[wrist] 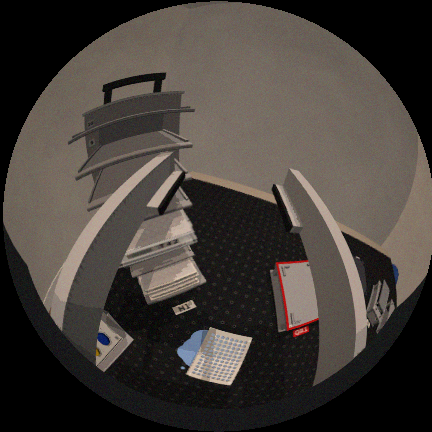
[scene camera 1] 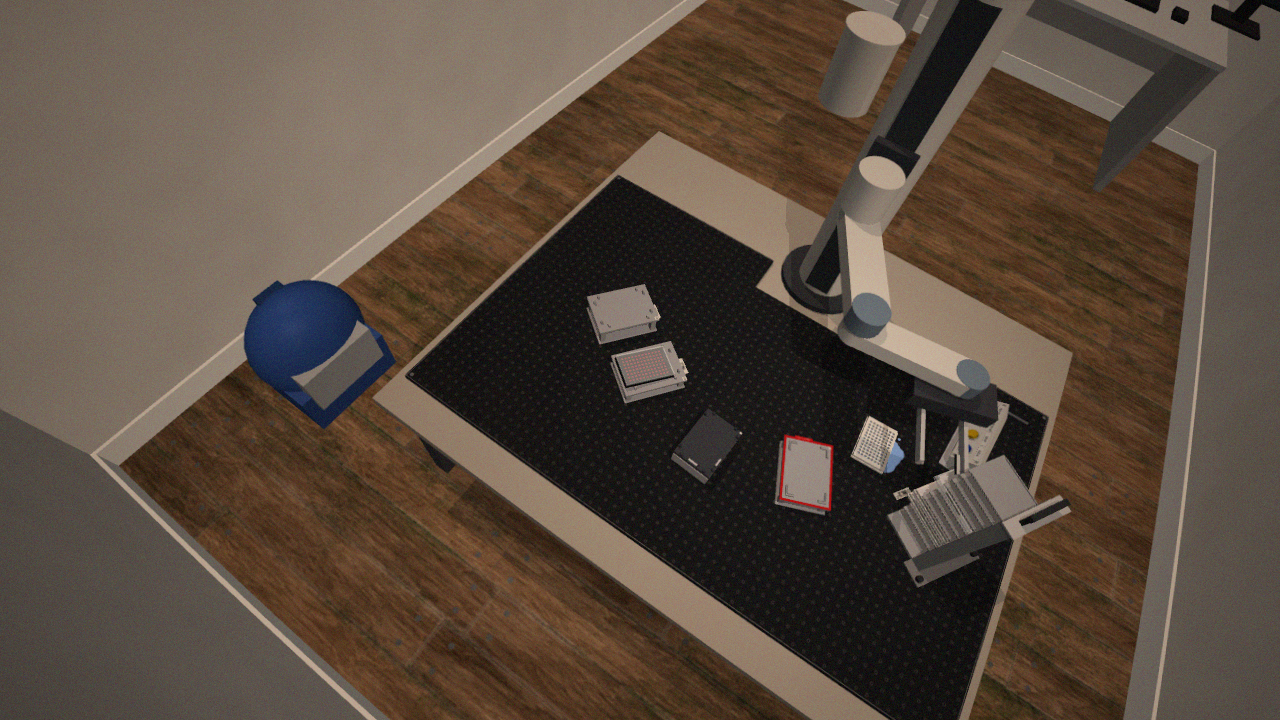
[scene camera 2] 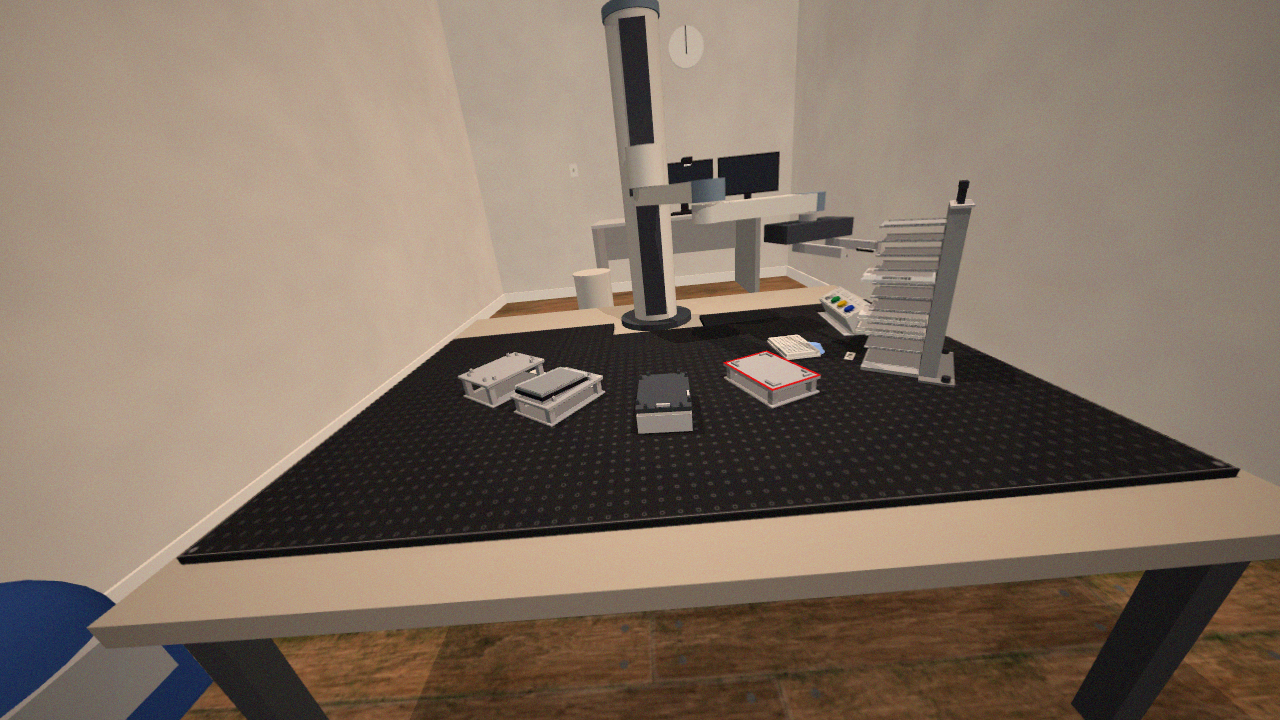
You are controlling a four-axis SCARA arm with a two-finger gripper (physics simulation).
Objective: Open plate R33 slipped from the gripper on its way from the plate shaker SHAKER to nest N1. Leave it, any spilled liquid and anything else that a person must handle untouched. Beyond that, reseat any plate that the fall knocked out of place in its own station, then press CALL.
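Places are measured from the arm's base along level axes (x left, y back, z up), in centimetres.
Where they show: gripper, fingertip midpoint: [wrist: 230, 168] [scene camera 1: 941, 468] [scene camera 2: 861, 249]; arm's base, origin of the base link: [scene camera 1: 821, 280] [scene camera 2: 656, 319].
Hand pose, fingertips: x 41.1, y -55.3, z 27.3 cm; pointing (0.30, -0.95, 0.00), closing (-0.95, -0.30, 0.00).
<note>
Things, the pixels of their top centre, and the offset from my fingertips. "pt": a spot on its surface instead.
- Open plate R33, middle of its top: [wrist: 220, 359] [scene camera 1: 876, 443] [scene camera 2: 792, 344] dy +13.5, dx -7.7, dz -24.6 cm
- blue spill, middle of its top: [wrist: 186, 352] [scene camera 1: 896, 453] dy +15.0, dx -1.8, dz -25.9 cm
- button panel, middle of its top: [scene camera 1: 988, 429] [scene camera 2: 847, 294] dy +29.8, dx +13.7, dz -17.6 cm
- dark-topped plate, middle of its top: [scene camera 2: 551, 377] [scene camera 1: 645, 363] dy -5.4, dx -65.9, dz -19.2 cm
- labelled plate, middle of its top: [wrist: 140, 204] [scene camera 1: 969, 496] [scene camera 2: 898, 272] dy +1.5, dx +9.3, dz -5.7 cm
- black-topped device, surface spot: [scene camera 2: 664, 394] [scene camera 1: 704, 448] pt dy -15.4, dx -42.5, dz -20.5 cm
- grey nest, middle of its top: [scene camera 2: 500, 363] [scene camera 1: 623, 305] dy +5.8, dx -80.3, dz -19.4 cm
- H1 label, surface spot: [wrist: 184, 307] pt dy +5.8, dx +3.1, dz -25.8 cm
My gripper [scene camera 1: 939, 463] [scene camera 2: 861, 249] [wrist: 230, 168] is shut to a narrow stance, its fingers apart with nothing between them. It hangs high beside the upper shelves of hotel H1 [scene camera 1: 1018, 486] [scene camera 2: 950, 295] [wrist: 172, 112]. Open plate R33 [scene camera 1: 875, 444] [scene camera 2: 793, 346] [wrist: 220, 356] lies on the mat, over the edge of a blue spill [scene camera 1: 895, 457] [scene camera 2: 816, 348] [wrist: 190, 348]. The button panel [scene camera 1: 991, 429] [scene camera 2: 850, 324] [wrist: 119, 345] shows coloured buttons behind the hotel. A dark-topped plate [scene camera 1: 646, 366] [scene camera 2: 552, 384] rests on a left nest; its exact seating is unclear. A labelled plate [wrist: 160, 232] sits in the hotel.
A red-framed nest, QR1, [scene camera 1: 807, 472] [scene camera 2: 771, 371] [wrist: 300, 295] stands between R33 and a black-topped device [scene camera 1: 707, 445] [scene camera 2: 664, 394]. Another grey nest [scene camera 1: 622, 308] [scene camera 2: 503, 369] stands at the left. The H1 label [wrist: 184, 307] lies by the hotel's foot. The arm column [scene camera 2: 640, 223] stands behind.
</note>
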